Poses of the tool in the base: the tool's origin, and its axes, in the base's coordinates. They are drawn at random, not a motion.
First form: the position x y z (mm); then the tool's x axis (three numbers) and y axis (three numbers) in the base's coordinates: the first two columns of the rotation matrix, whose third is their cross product.
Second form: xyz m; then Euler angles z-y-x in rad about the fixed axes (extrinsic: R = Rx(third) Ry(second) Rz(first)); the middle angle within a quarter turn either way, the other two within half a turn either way. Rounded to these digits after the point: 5 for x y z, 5 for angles.
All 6 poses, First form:
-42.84 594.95 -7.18 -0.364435 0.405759 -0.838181 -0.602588 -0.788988 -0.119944
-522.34 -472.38 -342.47 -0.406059 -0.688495 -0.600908 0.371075 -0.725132 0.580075
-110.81 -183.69 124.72 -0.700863 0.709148 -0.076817 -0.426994 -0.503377 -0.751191
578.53 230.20 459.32 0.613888 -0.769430 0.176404 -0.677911 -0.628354 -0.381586
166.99 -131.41 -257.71 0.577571 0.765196 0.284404 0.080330 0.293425 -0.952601
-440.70 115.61 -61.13 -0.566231 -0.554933 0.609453 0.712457 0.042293 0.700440
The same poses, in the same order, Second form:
-0.04284 0.59495 -0.00718 2.11473 -0.78947 -0.71437
-0.52234 -0.47238 -0.34247 -2.40118 -0.98834 -0.02284
-0.11081 -0.18369 0.12472 2.59441 -0.60818 0.64543
0.57853 0.23020 0.45932 0.83492 0.41638 -3.01588
0.16699 -0.13141 -0.25771 -0.13820 -0.94822 -1.38450
-0.44070 0.11561 -0.06113 -2.24233 -0.42736 -1.15040

